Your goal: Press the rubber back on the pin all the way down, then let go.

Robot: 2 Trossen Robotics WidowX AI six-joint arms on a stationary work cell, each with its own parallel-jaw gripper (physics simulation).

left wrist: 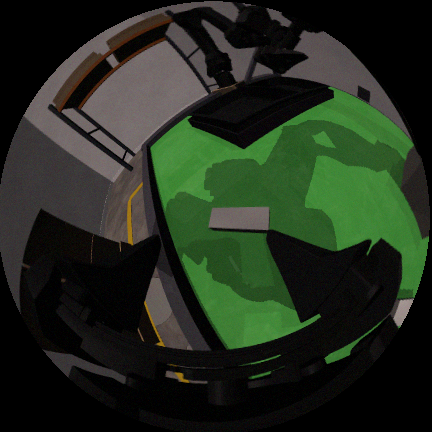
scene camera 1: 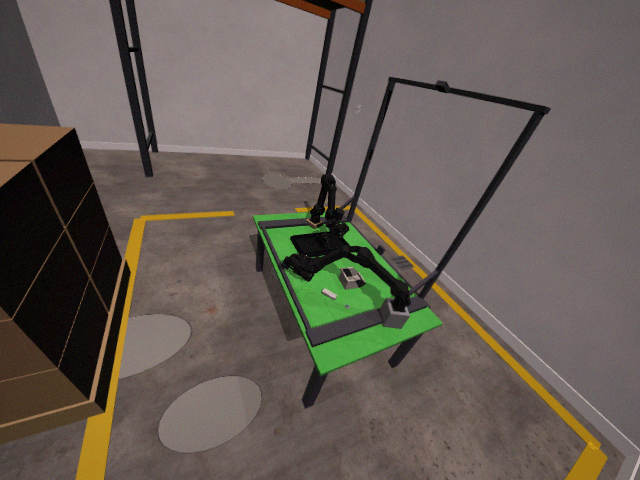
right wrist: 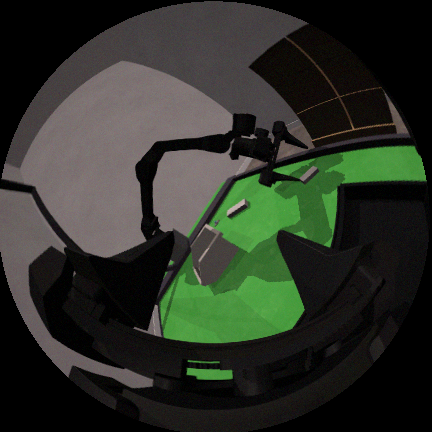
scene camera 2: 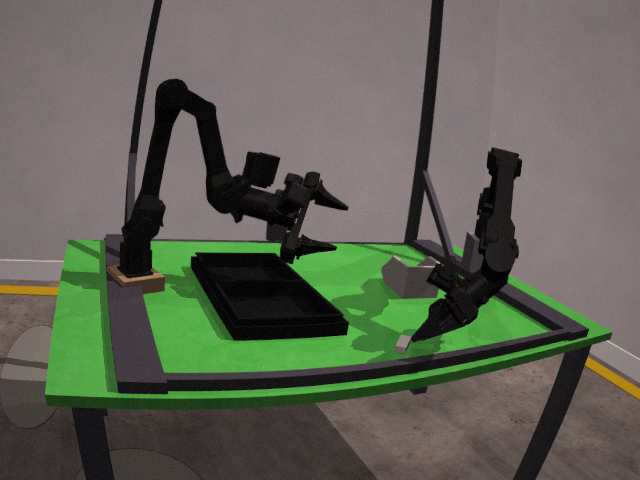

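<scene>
Right gripper (scene camera 2: 342, 228) open, holding nothing, also in the right wrist view (right wrist: 227, 236). My left gripper (scene camera 2: 415, 339) visible, likewise in the left wrist view (left wrist: 213, 237) and the right wrist view (right wrist: 304, 163). Black tray (scene camera 1: 312, 245), also in the left wrist view (left wrist: 242, 115) and the right wrist view (right wrist: 380, 210). Grey open box (scene camera 2: 409, 282). Dark rail (scene camera 2: 138, 368).
</scene>
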